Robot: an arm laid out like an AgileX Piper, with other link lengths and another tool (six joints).
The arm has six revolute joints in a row. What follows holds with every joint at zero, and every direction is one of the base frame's. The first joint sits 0.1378 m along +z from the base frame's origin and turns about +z. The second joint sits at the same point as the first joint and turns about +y. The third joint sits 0.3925 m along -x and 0.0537 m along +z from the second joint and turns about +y. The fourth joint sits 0.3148 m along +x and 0.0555 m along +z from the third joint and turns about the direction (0.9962, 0, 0.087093). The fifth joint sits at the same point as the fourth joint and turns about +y. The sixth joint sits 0.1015 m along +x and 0.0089 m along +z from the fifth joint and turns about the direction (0.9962, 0, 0.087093). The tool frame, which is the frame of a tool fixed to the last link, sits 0.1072 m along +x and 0.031 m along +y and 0.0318 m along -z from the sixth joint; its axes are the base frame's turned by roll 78.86, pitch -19.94 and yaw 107.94 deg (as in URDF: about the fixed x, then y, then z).
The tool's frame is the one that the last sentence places.
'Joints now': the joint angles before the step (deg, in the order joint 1, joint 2, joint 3, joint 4, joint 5, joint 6). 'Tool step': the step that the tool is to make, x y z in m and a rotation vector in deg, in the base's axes. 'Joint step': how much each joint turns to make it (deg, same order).
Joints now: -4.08 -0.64 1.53 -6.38 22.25 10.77
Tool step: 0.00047 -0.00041 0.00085 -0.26 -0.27 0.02
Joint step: 0.02 0.00 0.00 -0.27 -0.29 0.03
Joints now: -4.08 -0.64 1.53 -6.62 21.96 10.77
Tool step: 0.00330 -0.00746 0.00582 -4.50 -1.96 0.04
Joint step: -0.01 0.00 0.00 -4.32 -2.30 -0.02
